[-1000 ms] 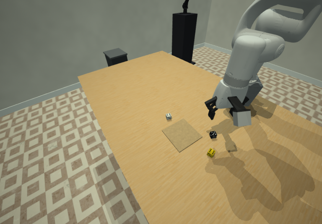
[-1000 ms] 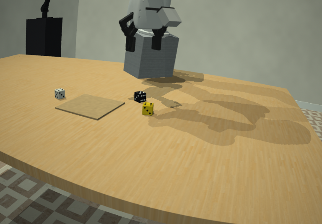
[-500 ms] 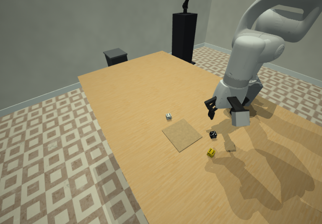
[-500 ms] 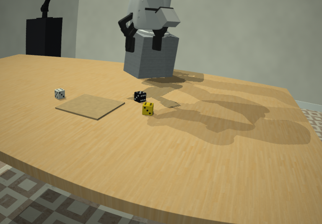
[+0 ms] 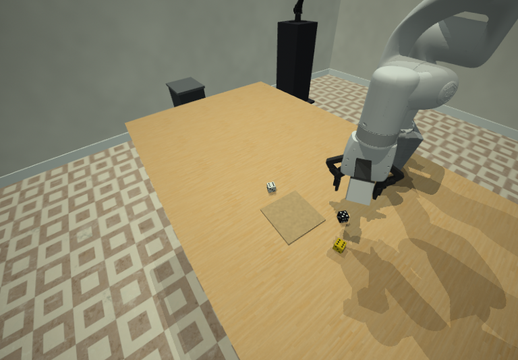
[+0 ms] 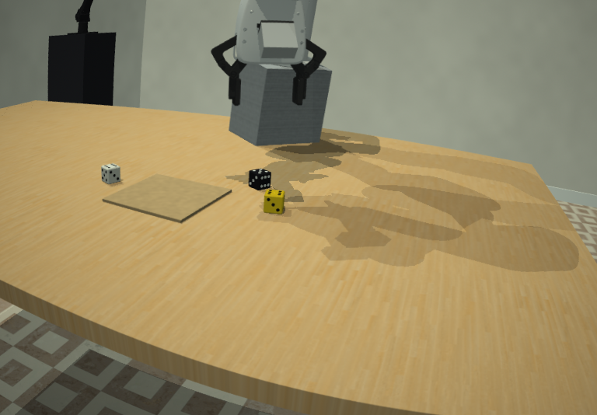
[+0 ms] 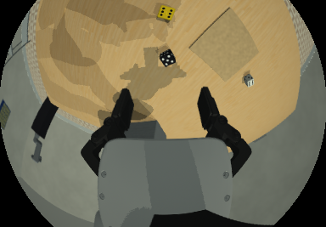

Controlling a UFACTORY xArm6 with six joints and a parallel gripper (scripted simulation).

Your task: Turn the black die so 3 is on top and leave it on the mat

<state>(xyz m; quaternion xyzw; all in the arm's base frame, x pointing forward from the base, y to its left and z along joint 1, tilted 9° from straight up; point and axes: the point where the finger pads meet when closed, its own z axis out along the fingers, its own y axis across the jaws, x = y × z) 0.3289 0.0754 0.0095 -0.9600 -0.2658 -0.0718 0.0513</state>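
My hand is 12 cm above the black die. The rest, counted from my hand: yellow die: 8 cm ahead, 5 cm to the left, 12 cm below; tan mat: 10 cm ahead, 11 cm to the right, 14 cm below; white die: 8 cm ahead, 23 cm to the right, 12 cm below.
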